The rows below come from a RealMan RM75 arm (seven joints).
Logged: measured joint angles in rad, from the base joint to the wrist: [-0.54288 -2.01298 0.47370 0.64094 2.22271 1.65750 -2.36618]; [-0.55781 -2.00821 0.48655 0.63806 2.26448 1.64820 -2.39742]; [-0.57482 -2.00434 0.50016 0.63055 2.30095 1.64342 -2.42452]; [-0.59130 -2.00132 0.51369 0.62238 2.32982 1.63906 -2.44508]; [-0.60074 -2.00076 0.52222 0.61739 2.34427 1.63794 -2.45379]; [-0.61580 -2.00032 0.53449 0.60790 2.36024 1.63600 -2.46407]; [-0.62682 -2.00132 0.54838 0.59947 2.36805 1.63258 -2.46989]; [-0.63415 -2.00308 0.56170 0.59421 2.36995 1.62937 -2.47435]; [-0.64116 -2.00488 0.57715 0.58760 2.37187 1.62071 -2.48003]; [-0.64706 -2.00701 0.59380 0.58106 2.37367 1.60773 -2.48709]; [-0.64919 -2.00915 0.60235 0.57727 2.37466 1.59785 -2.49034]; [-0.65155 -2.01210 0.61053 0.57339 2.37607 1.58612 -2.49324]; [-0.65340 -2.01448 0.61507 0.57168 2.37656 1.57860 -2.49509]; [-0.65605 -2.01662 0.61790 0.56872 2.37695 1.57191 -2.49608]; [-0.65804 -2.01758 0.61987 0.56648 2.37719 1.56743 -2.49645]
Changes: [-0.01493 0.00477 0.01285 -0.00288 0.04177 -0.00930 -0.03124]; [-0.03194 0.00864 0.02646 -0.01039 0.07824 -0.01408 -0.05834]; [-0.04842 0.01166 0.03999 -0.01856 0.10711 -0.01844 -0.07890]; [-0.05786 0.01222 0.04852 -0.02355 0.12156 -0.01956 -0.08761]; [-0.07292 0.01266 0.06079 -0.03304 0.13753 -0.02150 -0.09789]; [-0.08394 0.01166 0.07468 -0.04147 0.14534 -0.02492 -0.10371]; [-0.09127 0.00990 0.08800 -0.04673 0.14724 -0.02813 -0.10817]; [-0.09828 0.00810 0.10345 -0.05334 0.14916 -0.03679 -0.11385]; [-0.10418 0.00597 0.12010 -0.05988 0.15096 -0.04977 -0.12091]; [-0.10631 0.00383 0.12865 -0.06367 0.15195 -0.05965 -0.12416]; [-0.10867 0.00088 0.13683 -0.06755 0.15336 -0.07138 -0.12706]; [-0.11052 -0.00150 0.14137 -0.06926 0.15385 -0.07890 -0.12891]; [-0.11317 -0.00364 0.14420 -0.07222 0.15424 -0.08559 -0.12990]; [-0.11516 -0.00460 0.14617 -0.07446 0.15448 -0.09007 -0.13027]
